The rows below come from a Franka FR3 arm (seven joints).
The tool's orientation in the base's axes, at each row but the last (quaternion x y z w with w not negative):
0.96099, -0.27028, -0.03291, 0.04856
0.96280, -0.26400, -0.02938, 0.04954
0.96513, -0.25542, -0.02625, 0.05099
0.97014, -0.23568, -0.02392, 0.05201
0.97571, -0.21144, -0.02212, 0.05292
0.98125, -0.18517, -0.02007, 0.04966
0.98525, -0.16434, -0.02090, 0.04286
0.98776, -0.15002, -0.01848, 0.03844
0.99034, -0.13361, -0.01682, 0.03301
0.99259, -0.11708, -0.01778, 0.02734
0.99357, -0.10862, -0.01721, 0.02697
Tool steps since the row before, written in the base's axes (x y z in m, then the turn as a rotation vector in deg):
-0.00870, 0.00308, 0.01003, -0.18, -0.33, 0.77
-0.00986, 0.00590, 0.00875, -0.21, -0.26, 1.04
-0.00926, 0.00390, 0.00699, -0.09, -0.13, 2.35
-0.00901, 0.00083, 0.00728, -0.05, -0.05, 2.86
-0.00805, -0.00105, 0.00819, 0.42, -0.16, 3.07
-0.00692, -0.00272, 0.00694, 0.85, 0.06, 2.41
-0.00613, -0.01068, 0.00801, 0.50, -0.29, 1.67
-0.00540, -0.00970, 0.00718, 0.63, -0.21, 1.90
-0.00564, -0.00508, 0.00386, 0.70, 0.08, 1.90
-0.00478, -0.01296, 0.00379, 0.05, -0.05, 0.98
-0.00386, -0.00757, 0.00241, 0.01, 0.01, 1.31
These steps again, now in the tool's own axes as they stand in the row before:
-0.00939, 0.00299, -0.00941, -0.01, 0.46, -0.72
-0.01175, 0.00091, -0.00835, -0.08, 0.44, -0.99
-0.01014, 0.00195, -0.00657, -0.07, 0.42, -2.32
-0.00854, 0.00418, -0.00667, -0.08, 0.39, -2.83
-0.00706, 0.00518, -0.00751, 0.38, 0.32, -3.06
-0.00559, 0.00575, -0.00626, 0.72, -0.11, -2.45
-0.00253, 0.01277, -0.00681, 0.52, 0.26, -1.67
-0.00244, 0.01141, -0.00621, 0.62, 0.17, -1.91
-0.00418, 0.00664, -0.00330, 0.61, -0.13, -1.93
-0.00173, 0.01391, -0.00293, 0.03, 0.09, -0.98
-0.00219, 0.00835, -0.00187, -0.03, 0.06, -1.31

